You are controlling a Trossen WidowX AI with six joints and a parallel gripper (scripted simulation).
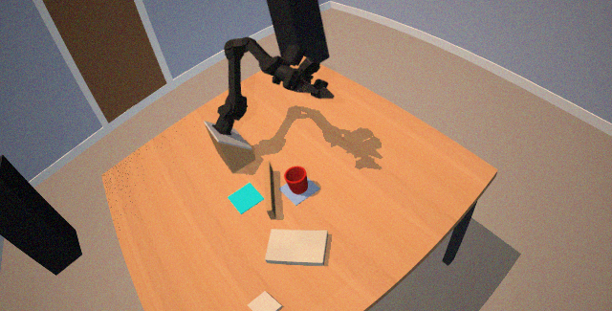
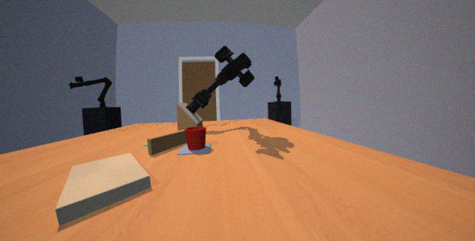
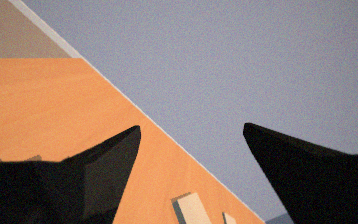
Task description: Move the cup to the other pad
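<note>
Now: gripper tip 3 cm past the red cup, 17 cm to the left of it and 27 cm above it. Round my gripper tip: teal pad (14 cm behind, 33 cm to the right, 31 cm below); beige tile (24 cm ahead, 55 cm to the right, 30 cm below).
</note>
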